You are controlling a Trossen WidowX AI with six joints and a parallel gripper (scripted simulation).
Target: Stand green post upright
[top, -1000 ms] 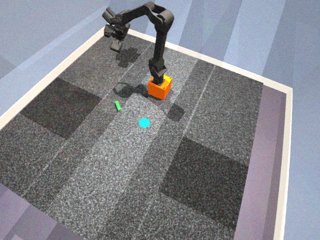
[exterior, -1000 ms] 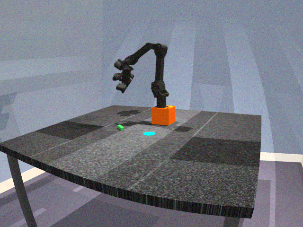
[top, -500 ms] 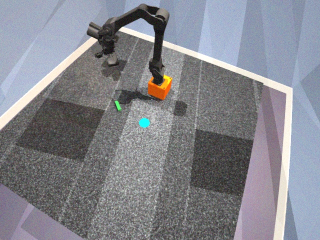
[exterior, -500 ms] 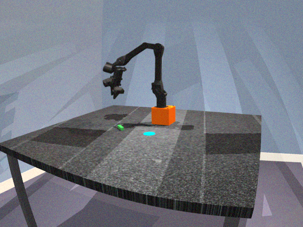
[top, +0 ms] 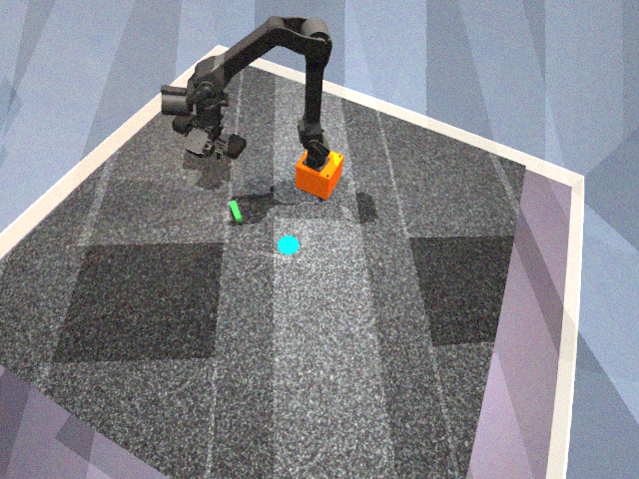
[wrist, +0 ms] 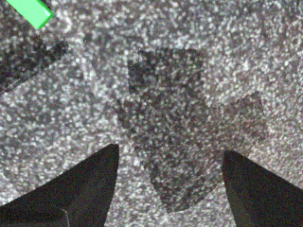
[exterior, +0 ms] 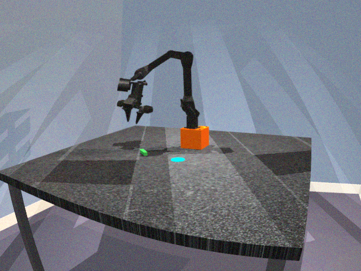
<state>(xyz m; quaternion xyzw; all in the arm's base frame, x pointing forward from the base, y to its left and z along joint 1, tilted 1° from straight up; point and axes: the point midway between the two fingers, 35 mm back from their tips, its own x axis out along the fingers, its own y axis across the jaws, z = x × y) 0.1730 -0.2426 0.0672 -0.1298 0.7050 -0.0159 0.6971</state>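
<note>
The green post is 60 mm ahead of my gripper tip, 110 mm to the left of it and 130 mm below it. The rest, counted from my gripper tip: cyan circle: 70 mm ahead, 300 mm to the left, 130 mm below.
</note>
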